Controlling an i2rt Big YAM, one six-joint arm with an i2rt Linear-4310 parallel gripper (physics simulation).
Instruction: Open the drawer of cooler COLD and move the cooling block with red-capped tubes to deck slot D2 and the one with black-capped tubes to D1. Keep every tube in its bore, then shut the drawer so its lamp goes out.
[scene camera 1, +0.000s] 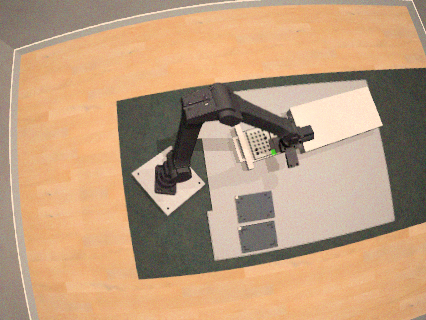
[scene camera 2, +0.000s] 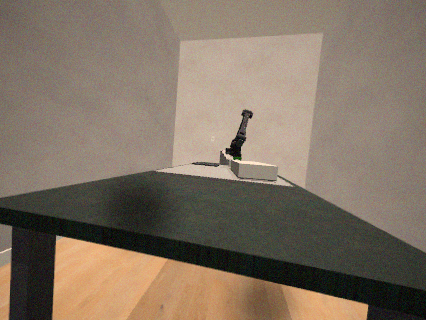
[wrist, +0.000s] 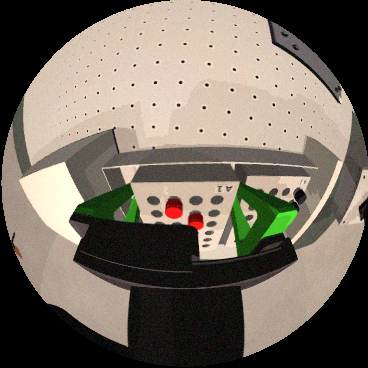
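Seen in the pictures: gripper, fingertip midpoint: (wrist: 184, 182); arm's base, link origin: (scene camera 1: 165, 180) (scene camera 2: 231, 154).
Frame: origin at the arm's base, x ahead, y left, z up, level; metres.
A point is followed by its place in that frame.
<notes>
My gripper (scene camera 1: 274, 146) {x 0.482, y 0.201, z -0.100 m} (scene camera 2: 237, 158) {x 0.482, y 0.201, z -0.100 m} (wrist: 184, 182) {x 0.482, y 0.201, z -0.100 m} points down over the open drawer (scene camera 1: 245, 147) {x 0.313, y 0.172, z -0.063 m} (wrist: 200, 156) {x 0.478, y 0.168, z -0.098 m}, its green fingers shut on the two sides of the white cooling block with red-capped tubes (wrist: 192, 188) {x 0.478, y 0.185, z -0.075 m}. Two red caps show in its bores; my gripper's dark body hides part of the block. Whether the block touches the drawer floor cannot be told. The block with black-capped tubes (scene camera 1: 258, 142) {x 0.370, y 0.202, z -0.081 m} (wrist: 265, 181) {x 0.420, y 0.159, z -0.081 m} stands beside it, nearer the drawer front. The cooler (scene camera 1: 335, 120) {x 0.722, y 0.333, z -0.047 m} (scene camera 2: 255, 170) {x 0.950, y 0.422, z -0.076 m} (wrist: 50, 190) {x 0.634, y 0.231, z -0.047 m} is behind the drawer. Its lamp does not show.
Two dark deck slot plates (scene camera 1: 255, 206) {x 0.382, y -0.074, z -0.119 m} (scene camera 1: 258, 236) {x 0.408, y -0.206, z -0.119 m} lie on the pale perforated deck (scene camera 1: 330, 195) {x 0.739, y -0.004, z -0.131 m}; part of one plate (wrist: 310, 60) shows in the wrist view. Their labels cannot be read. The drawer's walls stand close around both blocks. The arm's base plate (scene camera 1: 167, 204) {x 0.023, y -0.093, z 0.030 m} is at the left.
</notes>
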